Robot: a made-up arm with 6 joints. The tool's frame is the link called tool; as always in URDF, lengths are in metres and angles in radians.
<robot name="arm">
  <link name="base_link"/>
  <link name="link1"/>
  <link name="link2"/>
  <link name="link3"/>
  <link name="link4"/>
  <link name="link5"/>
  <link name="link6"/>
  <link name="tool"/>
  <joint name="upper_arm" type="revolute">
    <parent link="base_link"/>
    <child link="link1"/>
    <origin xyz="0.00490 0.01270 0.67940"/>
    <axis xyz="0 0 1"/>
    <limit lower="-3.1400" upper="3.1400"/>
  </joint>
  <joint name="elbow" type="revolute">
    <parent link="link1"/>
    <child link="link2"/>
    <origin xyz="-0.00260 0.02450 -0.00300" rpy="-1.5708 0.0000 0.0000"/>
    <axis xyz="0 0 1"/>
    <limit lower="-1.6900" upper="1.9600"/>
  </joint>
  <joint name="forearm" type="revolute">
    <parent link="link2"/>
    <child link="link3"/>
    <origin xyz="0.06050 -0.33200 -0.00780"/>
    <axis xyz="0 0 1"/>
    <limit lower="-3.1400" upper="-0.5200"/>
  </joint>
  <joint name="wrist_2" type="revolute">
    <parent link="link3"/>
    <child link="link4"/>
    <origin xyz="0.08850 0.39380 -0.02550" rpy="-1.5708 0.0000 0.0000"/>
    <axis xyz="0 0 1"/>
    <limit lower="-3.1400" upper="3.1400"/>
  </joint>
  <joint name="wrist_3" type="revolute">
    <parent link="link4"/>
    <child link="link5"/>
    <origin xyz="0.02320 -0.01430 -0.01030" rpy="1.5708 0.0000 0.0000"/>
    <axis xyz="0 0 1"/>
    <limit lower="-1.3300" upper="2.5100"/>
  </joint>
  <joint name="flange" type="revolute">
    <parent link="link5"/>
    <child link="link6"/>
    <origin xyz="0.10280 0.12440 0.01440" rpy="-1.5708 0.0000 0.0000"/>
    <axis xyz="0 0 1"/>
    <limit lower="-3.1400" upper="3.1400"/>
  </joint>
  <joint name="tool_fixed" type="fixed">
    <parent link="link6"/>
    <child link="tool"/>
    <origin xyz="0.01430 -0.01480 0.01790" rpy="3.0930 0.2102 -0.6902"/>
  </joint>
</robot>
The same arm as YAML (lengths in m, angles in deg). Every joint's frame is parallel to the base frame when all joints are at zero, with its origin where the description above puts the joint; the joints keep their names.
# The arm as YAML. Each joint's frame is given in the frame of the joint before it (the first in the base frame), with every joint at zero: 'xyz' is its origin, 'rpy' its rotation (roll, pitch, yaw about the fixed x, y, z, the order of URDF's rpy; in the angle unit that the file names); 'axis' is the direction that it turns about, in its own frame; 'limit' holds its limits. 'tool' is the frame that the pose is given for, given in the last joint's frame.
units:
  length: m
  angle: deg
joints:
  - name: upper_arm
    type: revolute
    origin:
      xyz: [0.0049, 0.0127, 0.6794]
      rpy: [0.0, 0.0, 0.0]
    axis: [0.0, 0.0, 1.0]
    limit:
      lower: -179.91
      upper: 179.91
  - name: elbow
    type: revolute
    origin:
      xyz: [-0.0026, 0.0245, -0.003]
      rpy: [0.0, 0.0, 0.0]
    axis: [0.0, 1.0, 0.0]
    limit:
      lower: -96.83
      upper: 112.3
  - name: forearm
    type: revolute
    origin:
      xyz: [0.0605, -0.0078, 0.332]
      rpy: [0.0, 0.0, 0.0]
    axis: [0.0, 1.0, 0.0]
    limit:
      lower: -179.91
      upper: -29.79
  - name: wrist_2
    type: revolute
    origin:
      xyz: [0.0885, -0.0255, -0.3938]
      rpy: [0.0, 0.0, 0.0]
    axis: [0.0, 0.0, -1.0]
    limit:
      lower: -179.91
      upper: 179.91
  - name: wrist_3
    type: revolute
    origin:
      xyz: [0.0232, 0.0143, 0.0103]
      rpy: [0.0, 0.0, 0.0]
    axis: [0.0, 1.0, 0.0]
    limit:
      lower: -76.2
      upper: 143.81
  - name: flange
    type: revolute
    origin:
      xyz: [0.1028, 0.0144, -0.1244]
      rpy: [0.0, 0.0, 0.0]
    axis: [0.0, 0.0, -1.0]
    limit:
      lower: -179.91
      upper: 179.91
tool:
  origin:
    xyz: [0.0143, 0.0148, -0.0179]
    rpy: [-2.78, -12.04, 39.55]

